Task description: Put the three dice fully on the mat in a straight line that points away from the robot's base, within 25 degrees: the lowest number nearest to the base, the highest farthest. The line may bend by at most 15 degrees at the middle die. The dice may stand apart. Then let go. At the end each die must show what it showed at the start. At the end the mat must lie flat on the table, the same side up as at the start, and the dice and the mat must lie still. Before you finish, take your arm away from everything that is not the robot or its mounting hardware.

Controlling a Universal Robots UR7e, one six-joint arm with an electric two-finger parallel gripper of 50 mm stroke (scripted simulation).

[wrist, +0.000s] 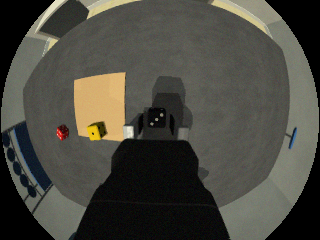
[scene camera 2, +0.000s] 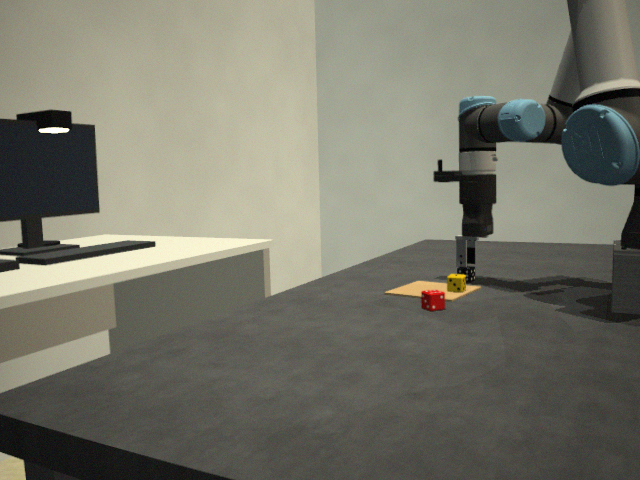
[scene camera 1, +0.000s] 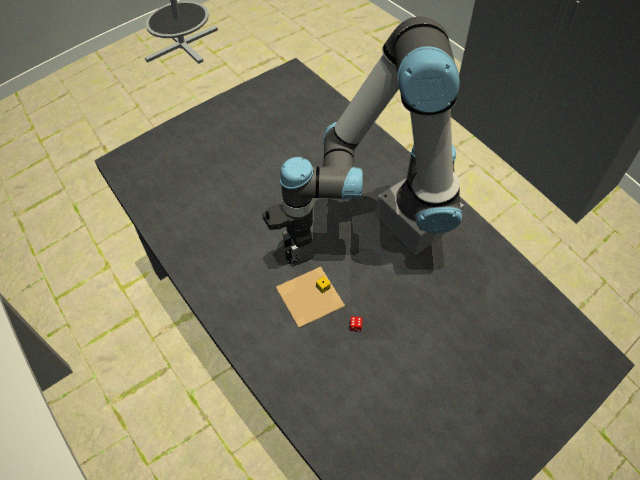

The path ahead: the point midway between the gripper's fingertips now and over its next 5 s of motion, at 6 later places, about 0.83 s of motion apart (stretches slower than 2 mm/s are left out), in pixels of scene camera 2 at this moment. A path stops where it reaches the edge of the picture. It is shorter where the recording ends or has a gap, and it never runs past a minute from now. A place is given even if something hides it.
My gripper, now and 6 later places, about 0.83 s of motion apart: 466, 265; 466, 280; 466, 267; 466, 234; 449, 235; 433, 238; 433, 273
